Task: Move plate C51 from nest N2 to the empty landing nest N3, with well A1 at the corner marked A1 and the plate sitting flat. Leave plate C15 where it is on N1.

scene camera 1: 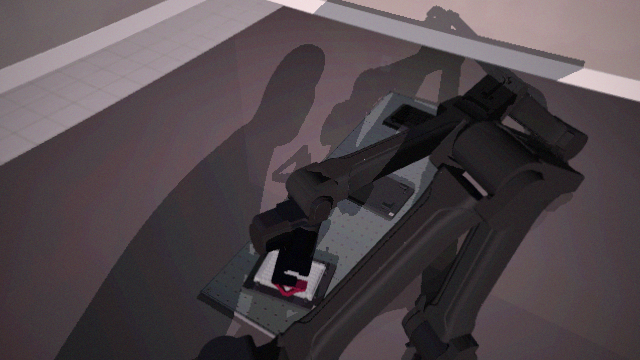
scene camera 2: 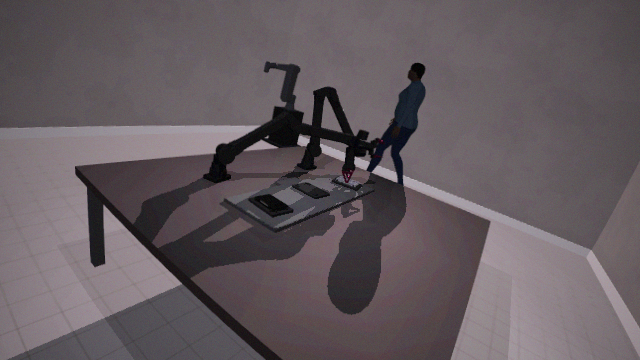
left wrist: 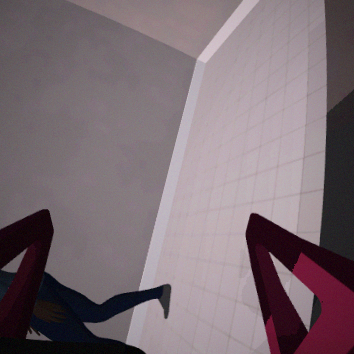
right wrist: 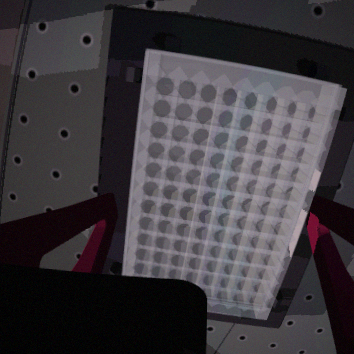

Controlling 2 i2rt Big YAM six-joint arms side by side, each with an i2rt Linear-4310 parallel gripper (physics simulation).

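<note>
A white well plate (scene camera 1: 264, 274) (scene camera 2: 355, 185) (right wrist: 215, 175) sits in a dark nest (scene camera 1: 327, 281) (right wrist: 119, 150); its label is not readable. A black plate (scene camera 1: 406, 116) (scene camera 2: 270, 202) sits in the nest at the other end. The middle nest (scene camera 1: 400, 194) (scene camera 2: 311, 189) holds no plate and has a small white corner mark. My right gripper (scene camera 1: 290, 286) (scene camera 2: 347, 175) (right wrist: 208, 205) is open over the white plate, one finger outside its left long edge and the other near its right edge in the right wrist view. My left gripper (scene camera 2: 379, 149) (left wrist: 150, 222) is open and empty, raised beside the right wrist.
The nests stand in a row on a grey perforated board (scene camera 1: 350, 229) (right wrist: 50, 135) on the brown table (scene camera 2: 430, 220). My right arm crosses above the board in scene camera 1. A person (scene camera 2: 411, 107) (left wrist: 85, 312) stands behind the table. Shadows fall across board and table.
</note>
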